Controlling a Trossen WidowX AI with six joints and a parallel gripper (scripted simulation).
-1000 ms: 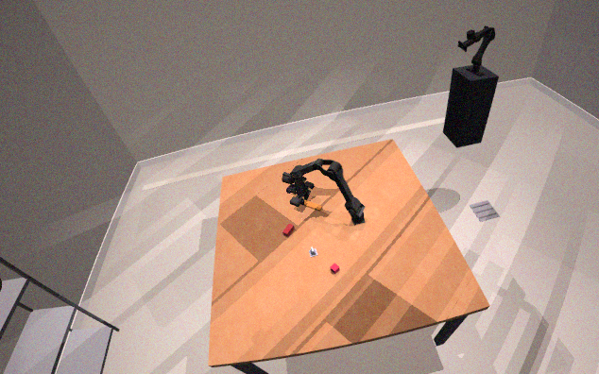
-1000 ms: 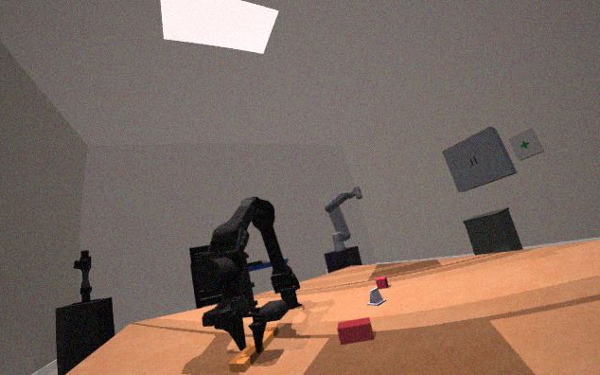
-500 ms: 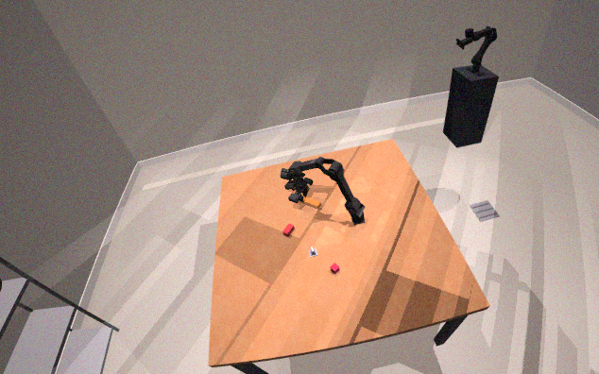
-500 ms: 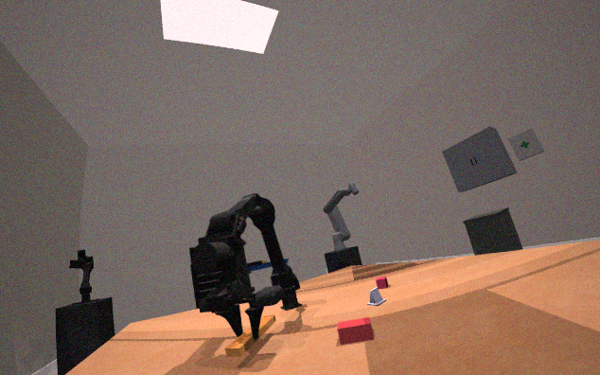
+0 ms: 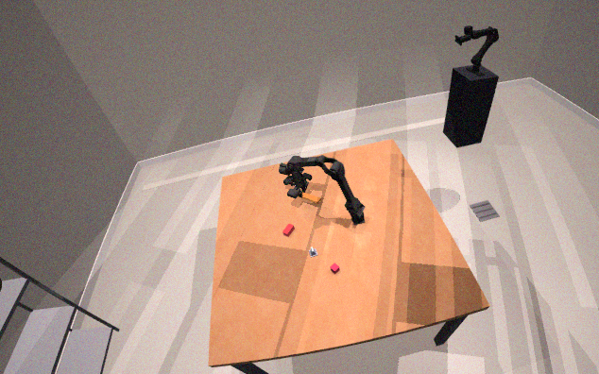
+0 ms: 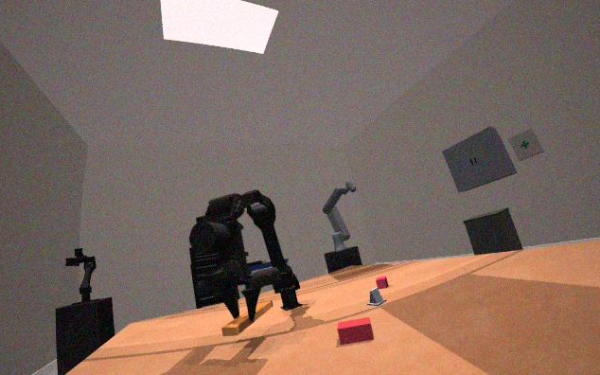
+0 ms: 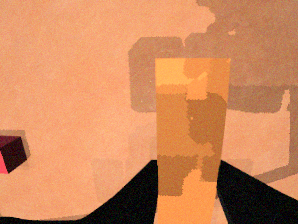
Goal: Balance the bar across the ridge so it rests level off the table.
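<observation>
Right now my gripper tip is 190 mm to the right of the red block, 120 mm short of it and 60 mm above it. From my gripper tip the other things lie so: orange bar (20 mm to the left, 20 mm behind).
</observation>
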